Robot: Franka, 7 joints.
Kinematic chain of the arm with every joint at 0, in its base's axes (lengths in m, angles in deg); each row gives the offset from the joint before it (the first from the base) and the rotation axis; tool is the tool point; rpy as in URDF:
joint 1: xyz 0 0 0.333 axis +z
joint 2: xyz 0 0 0 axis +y
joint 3: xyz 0 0 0.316 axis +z
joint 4: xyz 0.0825 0 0 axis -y
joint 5: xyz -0.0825 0 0.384 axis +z
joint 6: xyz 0 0 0 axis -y
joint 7: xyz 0.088 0 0 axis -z
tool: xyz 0 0 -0.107 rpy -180 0 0
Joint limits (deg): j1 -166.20..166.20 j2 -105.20..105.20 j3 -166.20..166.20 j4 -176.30..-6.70 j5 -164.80..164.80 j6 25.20..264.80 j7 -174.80..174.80
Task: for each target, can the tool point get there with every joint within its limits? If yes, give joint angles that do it. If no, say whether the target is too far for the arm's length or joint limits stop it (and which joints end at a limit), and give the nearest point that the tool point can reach.
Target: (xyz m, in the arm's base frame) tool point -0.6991 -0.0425 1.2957
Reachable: no: too far | nearest point -0.5038 -0.0306 1.0267 | short by 0.333 m
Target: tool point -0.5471 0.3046 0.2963
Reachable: yes | joints 35.72 -52.49 107.90 -116.70 -12.37 155.83 4.30
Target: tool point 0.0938 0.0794 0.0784
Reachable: yes | joints -92.26 -47.53 139.99 -159.55 -132.20 198.98 -33.86
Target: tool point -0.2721 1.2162 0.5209
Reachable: no: too far | nearest point -0.1852 0.8278 0.4609 | short by 0.402 m
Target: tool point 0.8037 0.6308 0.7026
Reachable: no: too far | nearest point 0.6346 0.4981 0.6248 | short by 0.229 m
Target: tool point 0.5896 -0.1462 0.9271
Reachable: yes | joints -46.16 46.74 103.13 -37.34 -90.69 142.55 45.61
